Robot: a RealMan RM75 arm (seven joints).
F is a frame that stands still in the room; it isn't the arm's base.
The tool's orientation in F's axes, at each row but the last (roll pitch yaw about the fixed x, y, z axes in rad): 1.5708, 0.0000, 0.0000; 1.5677, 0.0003, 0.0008; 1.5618, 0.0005, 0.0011; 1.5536, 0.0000, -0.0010; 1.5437, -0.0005, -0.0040; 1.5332, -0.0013, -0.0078; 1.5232, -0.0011, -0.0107; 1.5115, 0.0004, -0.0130; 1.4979, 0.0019, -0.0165; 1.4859, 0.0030, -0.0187
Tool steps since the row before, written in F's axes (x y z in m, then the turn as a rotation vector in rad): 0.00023, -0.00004, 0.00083, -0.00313, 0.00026, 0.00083; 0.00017, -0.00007, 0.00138, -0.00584, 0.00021, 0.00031; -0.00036, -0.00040, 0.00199, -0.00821, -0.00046, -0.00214; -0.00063, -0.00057, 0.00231, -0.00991, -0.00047, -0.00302; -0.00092, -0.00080, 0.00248, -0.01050, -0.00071, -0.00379; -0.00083, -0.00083, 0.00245, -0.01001, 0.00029, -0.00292; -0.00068, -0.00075, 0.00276, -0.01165, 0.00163, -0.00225; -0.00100, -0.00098, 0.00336, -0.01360, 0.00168, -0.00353; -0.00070, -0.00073, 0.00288, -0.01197, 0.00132, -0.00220; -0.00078, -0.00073, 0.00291, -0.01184, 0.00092, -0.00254
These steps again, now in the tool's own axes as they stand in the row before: 0.00023, 0.00083, 0.00004, -0.00313, 0.00083, -0.00026; 0.00017, 0.00138, 0.00007, -0.00584, 0.00031, -0.00021; -0.00036, 0.00199, 0.00042, -0.00821, -0.00215, 0.00043; -0.00063, 0.00230, 0.00061, -0.00991, -0.00303, 0.00043; -0.00092, 0.00246, 0.00087, -0.01050, -0.00380, 0.00065; -0.00082, 0.00242, 0.00093, -0.01002, -0.00290, -0.00032; -0.00067, 0.00272, 0.00089, -0.01167, -0.00216, -0.00161; -0.00099, 0.00329, 0.00119, -0.01362, -0.00344, -0.00171; -0.00069, 0.00282, 0.00095, -0.01199, -0.00214, -0.00128; -0.00077, 0.00283, 0.00099, -0.01185, -0.00251, -0.00091
